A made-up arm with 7 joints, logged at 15 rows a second.
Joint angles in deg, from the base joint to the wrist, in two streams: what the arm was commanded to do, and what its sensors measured. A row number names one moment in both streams.
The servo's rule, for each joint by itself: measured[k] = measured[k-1] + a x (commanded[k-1-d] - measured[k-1]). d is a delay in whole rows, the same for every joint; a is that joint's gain. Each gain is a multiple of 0.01, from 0.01 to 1. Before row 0 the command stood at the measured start. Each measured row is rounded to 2 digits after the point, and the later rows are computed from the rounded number. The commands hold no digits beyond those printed.
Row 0, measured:
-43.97, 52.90, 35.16, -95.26, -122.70, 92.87, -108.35
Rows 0 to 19, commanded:
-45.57, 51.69, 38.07, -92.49, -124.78, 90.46, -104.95
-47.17, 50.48, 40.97, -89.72, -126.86, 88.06, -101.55
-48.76, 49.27, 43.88, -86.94, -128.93, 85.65, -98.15
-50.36, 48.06, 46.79, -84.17, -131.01, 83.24, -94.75
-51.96, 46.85, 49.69, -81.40, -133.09, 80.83, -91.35
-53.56, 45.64, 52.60, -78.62, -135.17, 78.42, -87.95
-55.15, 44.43, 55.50, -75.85, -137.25, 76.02, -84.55
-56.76, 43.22, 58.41, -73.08, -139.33, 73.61, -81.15
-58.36, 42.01, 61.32, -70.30, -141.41, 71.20, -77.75
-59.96, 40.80, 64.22, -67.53, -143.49, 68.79, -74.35
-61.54, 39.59, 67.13, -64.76, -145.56, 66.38, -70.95
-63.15, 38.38, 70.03, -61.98, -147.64, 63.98, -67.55
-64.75, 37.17, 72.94, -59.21, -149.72, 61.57, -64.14
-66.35, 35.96, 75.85, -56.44, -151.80, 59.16, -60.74
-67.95, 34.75, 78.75, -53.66, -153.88, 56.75, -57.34
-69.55, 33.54, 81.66, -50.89, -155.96, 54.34, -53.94
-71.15, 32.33, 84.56, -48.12, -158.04, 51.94, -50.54
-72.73, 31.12, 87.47, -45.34, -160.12, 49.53, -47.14
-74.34, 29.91, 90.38, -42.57, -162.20, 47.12, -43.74
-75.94, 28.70, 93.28, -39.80, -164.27, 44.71, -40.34
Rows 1 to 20, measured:
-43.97, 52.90, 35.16, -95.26, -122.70, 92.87, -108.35
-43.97, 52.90, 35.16, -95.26, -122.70, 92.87, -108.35
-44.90, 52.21, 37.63, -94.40, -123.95, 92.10, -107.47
-46.22, 51.22, 40.47, -92.95, -125.70, 90.81, -105.93
-47.69, 50.11, 43.37, -91.09, -127.64, 89.16, -103.91
-49.24, 48.94, 46.28, -88.94, -129.66, 87.27, -101.53
-50.82, 47.75, 49.18, -86.60, -131.72, 85.21, -98.88
-52.41, 46.55, 52.09, -84.13, -133.79, 83.04, -96.04
-54.00, 45.34, 54.99, -81.56, -135.87, 80.79, -93.05
-55.60, 44.13, 57.90, -78.93, -137.95, 78.49, -89.96
-57.20, 42.92, 60.81, -76.25, -140.03, 76.16, -86.79
-58.80, 41.71, 63.71, -73.55, -142.11, 73.80, -83.56
-60.39, 40.50, 66.62, -70.83, -144.18, 71.43, -80.28
-61.99, 39.29, 69.52, -68.09, -146.26, 69.05, -76.97
-63.59, 38.08, 72.43, -65.34, -148.34, 66.66, -73.63
-65.19, 36.87, 75.34, -62.58, -150.42, 64.26, -70.28
-66.79, 35.66, 78.24, -59.81, -152.50, 61.86, -66.92
-68.39, 34.45, 81.15, -57.04, -154.58, 59.45, -63.55
-69.99, 33.24, 84.05, -54.27, -156.66, 57.05, -60.17
-71.58, 32.03, 86.96, -51.50, -158.74, 54.64, -56.78
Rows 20 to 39, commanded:
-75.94, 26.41, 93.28, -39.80, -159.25, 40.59, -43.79
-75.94, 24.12, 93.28, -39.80, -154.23, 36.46, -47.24
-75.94, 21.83, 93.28, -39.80, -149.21, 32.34, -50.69
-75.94, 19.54, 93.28, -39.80, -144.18, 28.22, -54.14
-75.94, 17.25, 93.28, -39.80, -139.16, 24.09, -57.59
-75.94, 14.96, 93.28, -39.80, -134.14, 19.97, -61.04
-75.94, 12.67, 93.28, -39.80, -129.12, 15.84, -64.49
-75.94, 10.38, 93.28, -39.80, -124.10, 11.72, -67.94
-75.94, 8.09, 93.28, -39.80, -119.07, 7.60, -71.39
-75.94, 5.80, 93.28, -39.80, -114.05, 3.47, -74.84
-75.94, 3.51, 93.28, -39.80, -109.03, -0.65, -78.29
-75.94, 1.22, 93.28, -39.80, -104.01, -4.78, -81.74
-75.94, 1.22, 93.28, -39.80, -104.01, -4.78, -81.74
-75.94, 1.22, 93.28, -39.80, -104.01, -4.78, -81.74
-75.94, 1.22, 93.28, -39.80, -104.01, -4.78, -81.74
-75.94, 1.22, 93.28, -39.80, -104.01, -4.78, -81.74
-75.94, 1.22, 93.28, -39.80, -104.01, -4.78, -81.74
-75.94, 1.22, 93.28, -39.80, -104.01, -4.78, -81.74
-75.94, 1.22, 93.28, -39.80, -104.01, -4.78, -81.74
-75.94, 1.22, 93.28, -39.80, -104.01, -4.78, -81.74
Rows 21 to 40, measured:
-73.18, 30.82, 89.87, -48.73, -160.82, 52.23, -53.39
-74.78, 29.61, 92.77, -45.96, -162.89, 49.82, -50.00
-75.45, 27.79, 93.20, -44.05, -160.71, 46.87, -48.39
-75.73, 25.70, 93.27, -42.73, -156.82, 43.54, -48.09
-75.85, 23.49, 93.28, -41.82, -152.25, 39.96, -48.77
-75.90, 21.24, 93.28, -41.19, -147.41, 36.20, -50.17
-75.92, 18.97, 93.28, -40.76, -142.46, 32.32, -52.10
-75.93, 16.68, 93.28, -40.46, -137.47, 28.37, -54.42
-75.94, 14.39, 93.28, -40.26, -132.46, 24.36, -57.04
-75.94, 12.10, 93.28, -40.12, -127.44, 20.32, -59.87
-75.94, 9.81, 93.28, -40.02, -122.42, 16.25, -62.87
-75.94, 7.52, 93.28, -39.95, -117.40, 12.16, -65.98
-75.94, 5.23, 93.28, -39.90, -112.38, 8.06, -69.18
-75.94, 2.94, 93.28, -39.87, -107.36, 3.95, -72.45
-75.94, 1.96, 93.28, -39.85, -105.35, 1.16, -74.87
-75.94, 1.54, 93.28, -39.83, -104.55, -0.74, -76.66
-75.94, 1.36, 93.28, -39.82, -104.23, -2.03, -77.98
-75.94, 1.28, 93.28, -39.81, -104.10, -2.91, -78.96
-75.94, 1.25, 93.28, -39.81, -104.05, -3.51, -79.68
-75.94, 1.23, 93.28, -39.81, -104.03, -3.92, -80.22

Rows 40 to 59, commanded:
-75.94, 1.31, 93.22, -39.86, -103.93, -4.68, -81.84
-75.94, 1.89, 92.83, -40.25, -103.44, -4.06, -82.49
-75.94, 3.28, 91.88, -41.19, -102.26, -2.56, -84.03
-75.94, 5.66, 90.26, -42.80, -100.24, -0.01, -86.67
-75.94, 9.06, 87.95, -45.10, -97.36, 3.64, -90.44
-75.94, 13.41, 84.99, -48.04, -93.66, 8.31, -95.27
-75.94, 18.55, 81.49, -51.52, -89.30, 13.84, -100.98
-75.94, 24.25, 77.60, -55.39, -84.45, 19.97, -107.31
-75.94, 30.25, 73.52, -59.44, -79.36, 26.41, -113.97
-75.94, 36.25, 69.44, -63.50, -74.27, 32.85, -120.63
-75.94, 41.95, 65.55, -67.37, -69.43, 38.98, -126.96
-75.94, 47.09, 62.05, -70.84, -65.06, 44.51, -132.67
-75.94, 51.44, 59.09, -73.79, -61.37, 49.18, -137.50
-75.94, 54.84, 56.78, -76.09, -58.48, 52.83, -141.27
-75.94, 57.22, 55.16, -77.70, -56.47, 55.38, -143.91
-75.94, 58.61, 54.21, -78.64, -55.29, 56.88, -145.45
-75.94, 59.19, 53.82, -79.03, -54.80, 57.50, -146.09
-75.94, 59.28, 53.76, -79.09, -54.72, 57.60, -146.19
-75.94, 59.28, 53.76, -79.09, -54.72, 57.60, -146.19
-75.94, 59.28, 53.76, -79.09, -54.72, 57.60, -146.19
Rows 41 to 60, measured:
-75.94, 1.22, 93.28, -39.81, -104.02, -4.20, -80.62
-75.94, 1.22, 93.28, -39.81, -104.01, -4.39, -80.91
-75.94, 1.27, 93.23, -39.83, -103.96, -4.48, -81.15
-75.94, 1.62, 92.89, -39.96, -103.65, -4.35, -81.50
-75.94, 2.57, 92.03, -40.34, -102.82, -3.78, -82.16
-75.94, 4.33, 90.53, -41.10, -101.27, -2.57, -83.33
-75.94, 7.03, 88.34, -42.34, -98.92, -0.58, -85.18
-75.94, 10.67, 85.49, -44.11, -95.76, 2.26, -87.80
-75.94, 15.16, 82.09, -46.41, -91.88, 5.97, -91.23
-75.94, 20.34, 78.27, -49.19, -87.42, 10.45, -95.41
-75.94, 25.99, 74.23, -52.37, -82.58, 15.56, -100.24
-75.94, 31.84, 70.16, -55.82, -77.59, 21.09, -105.54
-75.94, 37.60, 66.24, -59.40, -72.69, 26.81, -111.11
-75.94, 43.01, 62.68, -62.95, -68.11, 32.47, -116.72
-75.94, 47.82, 59.63, -66.31, -64.07, 37.82, -122.12
-75.94, 51.82, 57.21, -69.34, -60.72, 42.62, -127.10
-75.94, 54.90, 55.47, -71.93, -58.17, 46.70, -131.47
-75.94, 57.01, 54.40, -74.01, -56.44, 49.96, -135.10
-75.94, 58.25, 53.91, -75.57, -55.46, 52.37, -137.96
-75.94, 58.84, 53.78, -76.66, -55.02, 54.04, -140.10

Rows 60 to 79, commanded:
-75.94, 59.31, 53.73, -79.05, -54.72, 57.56, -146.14
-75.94, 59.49, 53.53, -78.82, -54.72, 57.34, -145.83
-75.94, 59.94, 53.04, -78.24, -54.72, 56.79, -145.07
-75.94, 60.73, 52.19, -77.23, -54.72, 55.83, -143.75
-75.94, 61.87, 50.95, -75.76, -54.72, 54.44, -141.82
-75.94, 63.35, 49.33, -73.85, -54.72, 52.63, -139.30
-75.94, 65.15, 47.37, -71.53, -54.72, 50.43, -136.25
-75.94, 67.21, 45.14, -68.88, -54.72, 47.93, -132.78
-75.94, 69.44, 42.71, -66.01, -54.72, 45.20, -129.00
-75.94, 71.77, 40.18, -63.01, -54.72, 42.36, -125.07
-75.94, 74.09, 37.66, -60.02, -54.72, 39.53, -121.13
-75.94, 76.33, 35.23, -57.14, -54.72, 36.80, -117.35
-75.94, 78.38, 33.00, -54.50, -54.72, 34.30, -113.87
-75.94, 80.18, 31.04, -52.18, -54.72, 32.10, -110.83
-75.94, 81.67, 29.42, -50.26, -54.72, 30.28, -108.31
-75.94, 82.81, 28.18, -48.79, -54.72, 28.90, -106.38
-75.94, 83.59, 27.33, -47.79, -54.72, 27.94, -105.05
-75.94, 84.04, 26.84, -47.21, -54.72, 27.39, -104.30
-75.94, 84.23, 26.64, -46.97, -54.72, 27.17, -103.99
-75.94, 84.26, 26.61, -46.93, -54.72, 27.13, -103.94
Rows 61 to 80, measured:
-75.94, 59.09, 53.76, -77.41, -54.84, 55.18, -141.68
-75.94, 59.20, 53.76, -77.93, -54.77, 55.95, -142.85
-75.94, 59.26, 53.73, -78.28, -54.74, 56.47, -143.71
-75.94, 59.39, 53.56, -78.45, -54.73, 56.75, -144.26
-75.94, 59.70, 53.12, -78.38, -54.72, 56.76, -144.47
-75.94, 60.29, 52.33, -78.02, -54.72, 56.46, -144.28
-75.94, 61.19, 51.16, -77.32, -54.72, 55.81, -143.64
-75.94, 62.42, 49.60, -76.24, -54.72, 54.79, -142.51
-75.94, 63.98, 47.70, -74.78, -54.72, 53.39, -140.88
-75.94, 65.82, 45.52, -72.95, -54.72, 51.64, -138.77
-75.94, 67.88, 43.13, -70.80, -54.72, 49.58, -136.23
-75.94, 70.10, 40.62, -68.39, -54.72, 47.27, -133.33
-75.94, 72.37, 38.10, -65.80, -54.72, 44.79, -130.16
-75.94, 74.63, 35.66, -63.12, -54.72, 42.23, -126.83
-75.94, 76.77, 33.40, -60.45, -54.72, 39.69, -123.46
-75.94, 78.71, 31.39, -57.89, -54.72, 37.26, -120.18
-75.94, 80.40, 29.72, -55.52, -54.72, 35.03, -117.09
-75.94, 81.77, 28.41, -53.43, -54.72, 33.07, -114.31
-75.94, 82.81, 27.49, -51.68, -54.72, 31.43, -111.90
-75.94, 83.51, 26.94, -50.29, -54.72, 30.14, -109.92

